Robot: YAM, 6 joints.
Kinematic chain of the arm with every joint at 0, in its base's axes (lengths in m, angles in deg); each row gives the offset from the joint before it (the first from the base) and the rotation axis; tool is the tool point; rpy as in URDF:
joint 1: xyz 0 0 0.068 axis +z
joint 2: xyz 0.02 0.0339 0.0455 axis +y
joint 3: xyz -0.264 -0.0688 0 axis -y
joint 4: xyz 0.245 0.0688 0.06 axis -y
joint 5: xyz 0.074 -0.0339 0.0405 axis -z
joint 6: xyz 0.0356 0 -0.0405 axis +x
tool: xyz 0 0 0 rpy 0 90 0
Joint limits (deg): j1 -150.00..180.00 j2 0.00..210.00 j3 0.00..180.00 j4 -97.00..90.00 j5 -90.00..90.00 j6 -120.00..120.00
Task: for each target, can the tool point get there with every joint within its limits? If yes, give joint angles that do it. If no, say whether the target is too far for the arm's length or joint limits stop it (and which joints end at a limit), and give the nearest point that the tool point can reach.
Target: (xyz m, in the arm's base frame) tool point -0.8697 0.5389 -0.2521
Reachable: no: too far | nearest point -0.5168 0.3202 -0.1008 | short by 0.442 m
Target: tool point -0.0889 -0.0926 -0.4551
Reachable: no: joint limits stop it (at a limit: joint 2) | nearest point -0.1056 -0.1100 -0.3673 | short by 0.091 m
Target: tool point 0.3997 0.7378 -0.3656
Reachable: no: too far | nearest point 0.2670 0.4929 -0.2019 | short by 0.323 m
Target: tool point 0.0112 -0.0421 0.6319
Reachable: yes | joints -123.51 56.67 111.52 -9.37 -66.20 -37.72
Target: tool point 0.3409 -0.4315 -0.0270
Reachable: yes | joints -54.83 167.95 109.65 46.68 -57.68 -50.11
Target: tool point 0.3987 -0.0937 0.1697
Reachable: yes | joints -8.76 120.80 58.07 75.41 63.71 61.18
